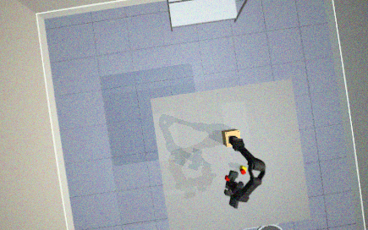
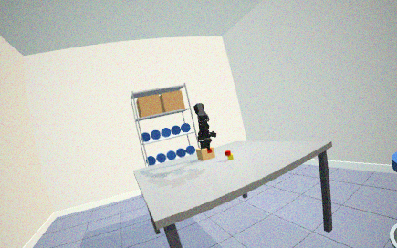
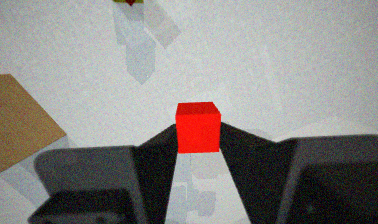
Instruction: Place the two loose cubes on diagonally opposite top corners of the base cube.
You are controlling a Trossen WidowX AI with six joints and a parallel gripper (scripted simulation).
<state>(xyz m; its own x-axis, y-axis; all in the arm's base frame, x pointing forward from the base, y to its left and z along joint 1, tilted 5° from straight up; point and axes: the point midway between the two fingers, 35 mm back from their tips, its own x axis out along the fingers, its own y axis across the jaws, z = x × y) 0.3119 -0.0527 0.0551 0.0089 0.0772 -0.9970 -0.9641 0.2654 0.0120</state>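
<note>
The red cube lies 150 mm to the left of my gripper tip, 70 mm below it and 30 mm behind it. Also, from my gripper tip: yellow cube 170 mm to the left, 100 mm below, 40 mm behind.
</note>
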